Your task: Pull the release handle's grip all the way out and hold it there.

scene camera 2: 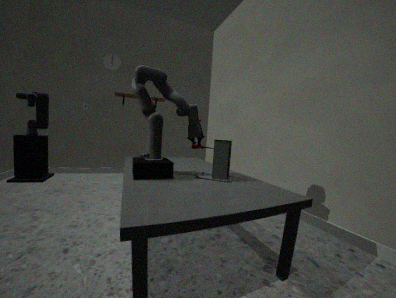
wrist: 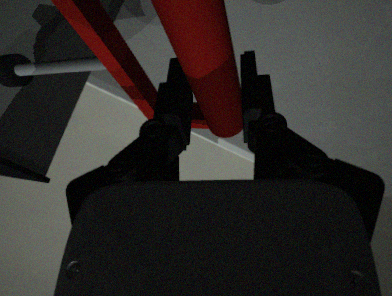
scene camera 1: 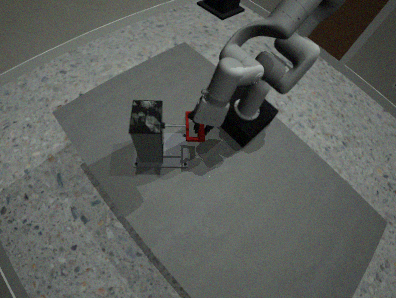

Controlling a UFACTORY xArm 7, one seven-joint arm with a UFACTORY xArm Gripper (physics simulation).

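The release handle's red grip is a frame with a thick round bar on the side away from the grey box. A thin metal rod joins the frame to the upright box, and a stretch of the rod is exposed between them. My gripper points down over the grip. It is shut on the round bar, which runs between both fingers in the wrist view. The contact faces are dark and partly hidden.
The box stands on the grey table. The arm's black base stands on the table on the other side of the grip from the box. A second robot's black pedestal is on the floor beyond the table.
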